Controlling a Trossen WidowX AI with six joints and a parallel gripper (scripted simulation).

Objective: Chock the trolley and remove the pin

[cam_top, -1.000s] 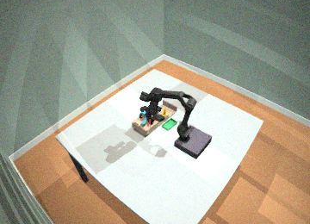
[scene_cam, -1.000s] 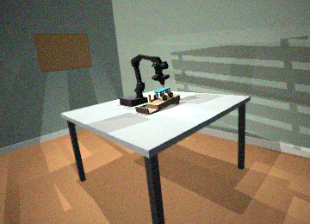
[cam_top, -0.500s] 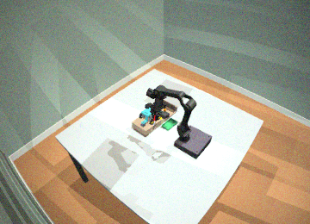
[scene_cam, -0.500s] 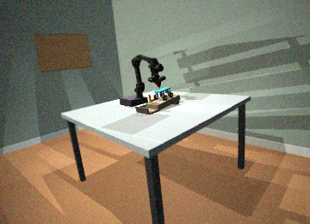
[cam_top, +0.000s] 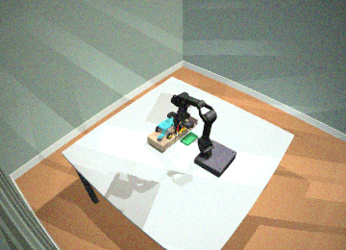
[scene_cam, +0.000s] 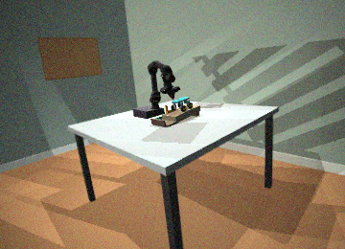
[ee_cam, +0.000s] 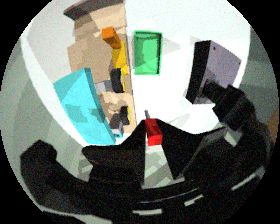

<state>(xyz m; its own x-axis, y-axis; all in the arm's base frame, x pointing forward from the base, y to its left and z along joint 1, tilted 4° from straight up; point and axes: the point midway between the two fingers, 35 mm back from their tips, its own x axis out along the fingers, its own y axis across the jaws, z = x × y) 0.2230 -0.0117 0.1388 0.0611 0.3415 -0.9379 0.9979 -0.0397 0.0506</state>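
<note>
Now: the yellow chock 4 cm ahead of my gripper tip, 9 cm to the right of it and 7 cm below it. Round my gripper tip: trolley 10 cm ahead, 1 cm to the right, 4 cm below; red-headed stop pin right at my gripper tip.
</note>
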